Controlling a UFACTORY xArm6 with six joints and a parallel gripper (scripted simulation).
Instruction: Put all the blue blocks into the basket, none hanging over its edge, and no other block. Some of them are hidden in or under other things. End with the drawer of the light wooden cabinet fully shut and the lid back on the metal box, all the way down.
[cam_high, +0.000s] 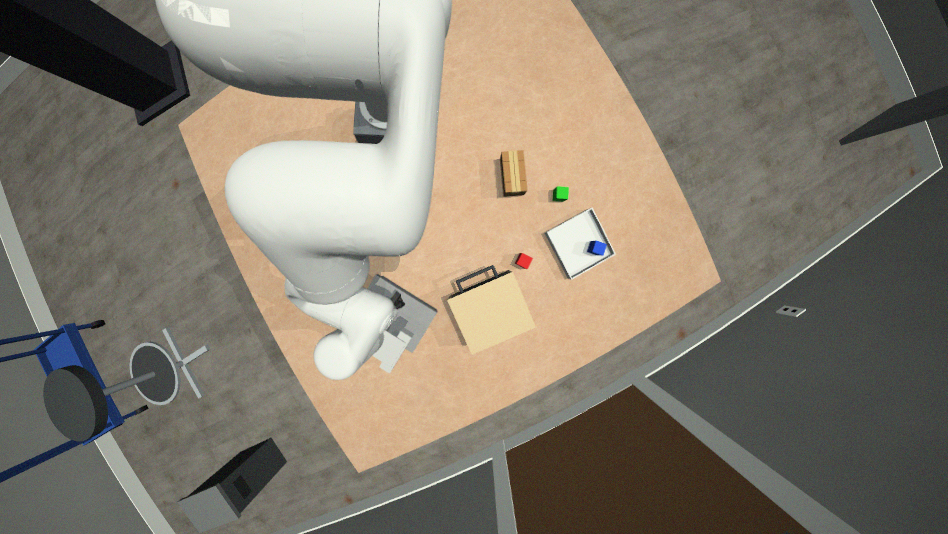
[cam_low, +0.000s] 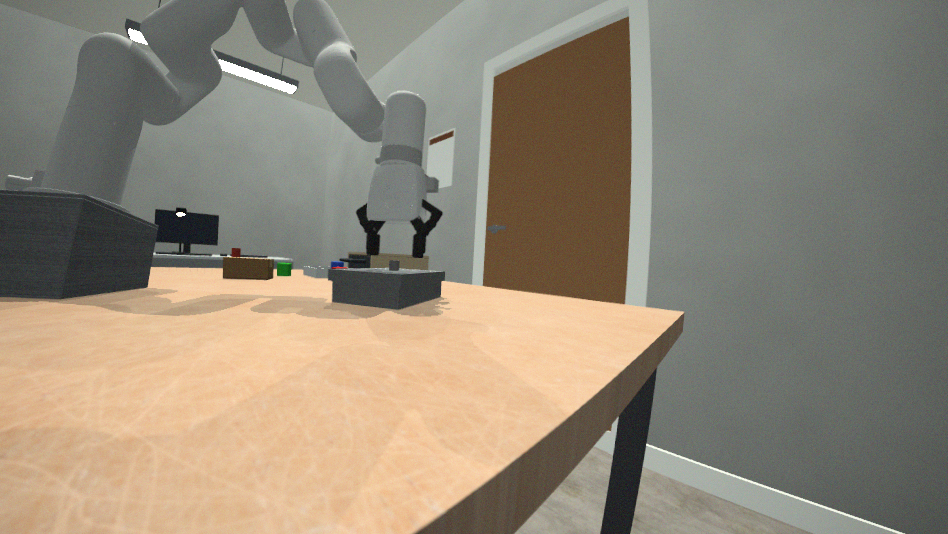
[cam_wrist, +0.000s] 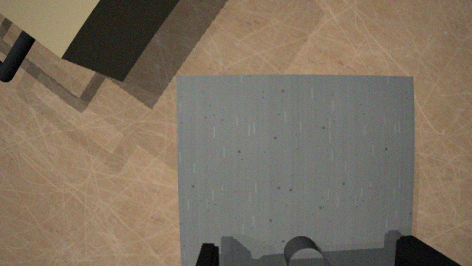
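Right now the small brown box is 230 mm behind my hand, 430 mm to the left of it and 50 mm below it. Round my hand: light wooden cabinet: 80 mm ahead, 240 mm to the left, 50 mm below; then red block: 370 mm to the left, 70 mm below; then metal box: 60 mm below.
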